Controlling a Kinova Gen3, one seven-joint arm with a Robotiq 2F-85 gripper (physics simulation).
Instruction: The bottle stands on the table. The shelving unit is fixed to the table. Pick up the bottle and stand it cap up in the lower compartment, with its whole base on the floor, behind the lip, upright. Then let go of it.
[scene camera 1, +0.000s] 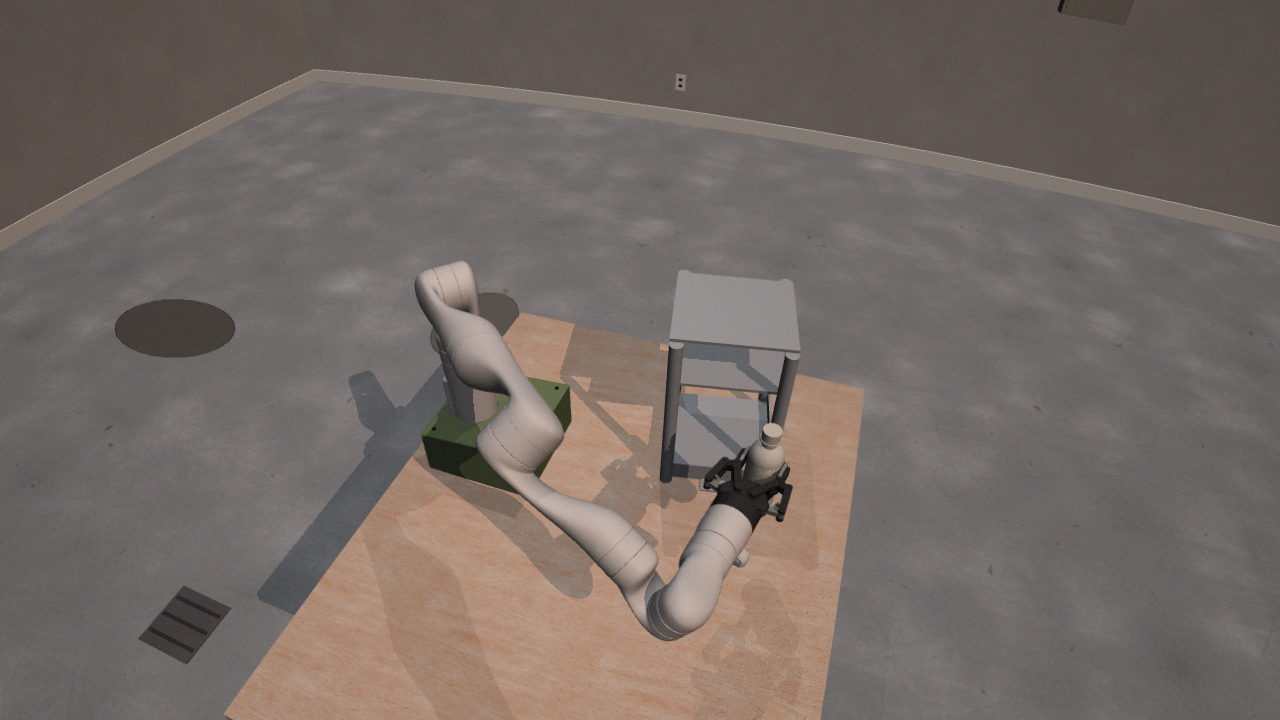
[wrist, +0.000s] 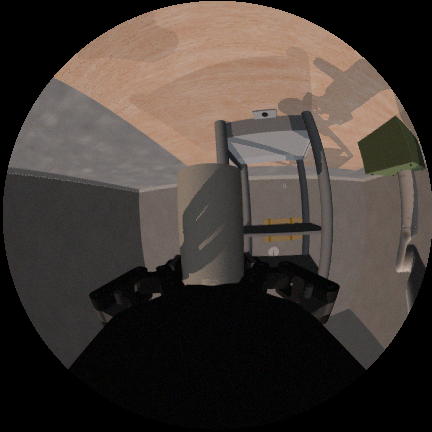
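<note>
The pale bottle is upright, cap up in the scene view; its base is hidden there. My gripper is shut on the bottle's body, with a finger on each side. The grey shelving unit stands on the table. The bottle is outside it, in front of the open front and near the right front post, which it partly covers in both views. The lower compartment's floor shows beside the bottle, behind the front lip.
The middle board spans the unit above the lower compartment. The left front post stands left of the gripper. A green box sits at the arm's base on the wooden table.
</note>
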